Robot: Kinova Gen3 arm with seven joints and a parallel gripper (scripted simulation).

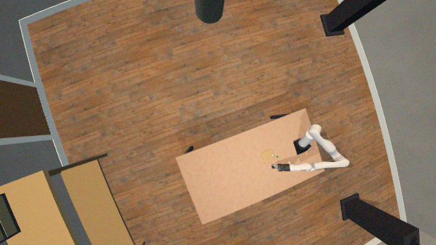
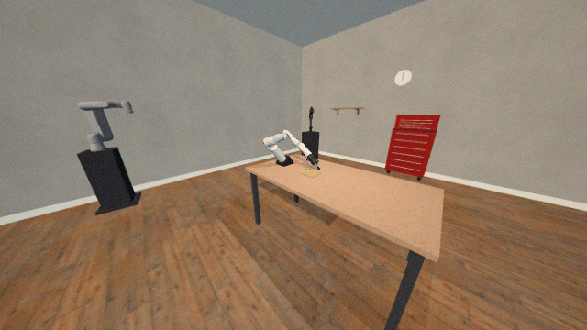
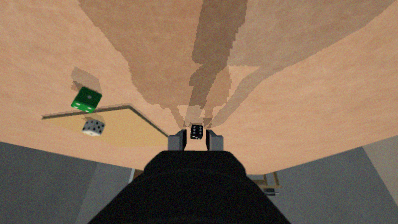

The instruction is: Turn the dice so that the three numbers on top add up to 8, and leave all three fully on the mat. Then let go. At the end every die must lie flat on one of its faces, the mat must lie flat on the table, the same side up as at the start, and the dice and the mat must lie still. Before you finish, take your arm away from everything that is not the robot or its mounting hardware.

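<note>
Now: hand 1 cm above the black die. From my hand the other things lie so: green die 9 cm to the right, 8 cm behind, 1 cm below; tan mat 13 cm to the right, 3 cm ahead, 2 cm below; white die 13 cm to the right, 2 cm behind, 1 cm below.
</note>
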